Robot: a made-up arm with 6 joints.
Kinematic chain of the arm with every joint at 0, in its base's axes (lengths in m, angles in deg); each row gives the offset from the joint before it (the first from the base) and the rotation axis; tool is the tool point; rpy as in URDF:
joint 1: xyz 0 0 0.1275 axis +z
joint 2: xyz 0 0 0 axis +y
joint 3: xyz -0.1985 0 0.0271 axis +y
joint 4: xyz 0.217 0 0.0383 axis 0.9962 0 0.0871
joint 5: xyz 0 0 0 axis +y
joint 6: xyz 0.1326 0 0.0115 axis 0.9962 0 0.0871
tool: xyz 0 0 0 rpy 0 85 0
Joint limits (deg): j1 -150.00..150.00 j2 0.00..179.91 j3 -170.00..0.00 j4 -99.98..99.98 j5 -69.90..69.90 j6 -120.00..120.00
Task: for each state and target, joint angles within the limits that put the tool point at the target. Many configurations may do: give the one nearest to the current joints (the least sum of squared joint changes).
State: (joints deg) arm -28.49 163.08 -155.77 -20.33 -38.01 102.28
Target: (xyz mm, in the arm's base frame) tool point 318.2 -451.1 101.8
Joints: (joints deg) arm -55.78 173.56 -157.10 -17.42 -13.73 102.28
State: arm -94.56 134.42 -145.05 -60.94 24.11 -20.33
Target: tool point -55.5 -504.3 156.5
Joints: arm -89.73 143.95 -130.50 -57.93 30.86 -20.33
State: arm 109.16 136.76 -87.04 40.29 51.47 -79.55
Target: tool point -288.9 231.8 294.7
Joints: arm 128.00 101.59 -103.18 48.70 58.15 -79.55
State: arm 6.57 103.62 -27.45 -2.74 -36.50 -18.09
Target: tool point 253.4 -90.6 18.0
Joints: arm -18.36 108.37 -28.73 4.48 -36.27 -18.09
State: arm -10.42 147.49 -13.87 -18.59 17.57 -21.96
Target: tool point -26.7 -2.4 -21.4
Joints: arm -13.22 129.28 -13.01 -6.33 35.08 -21.96
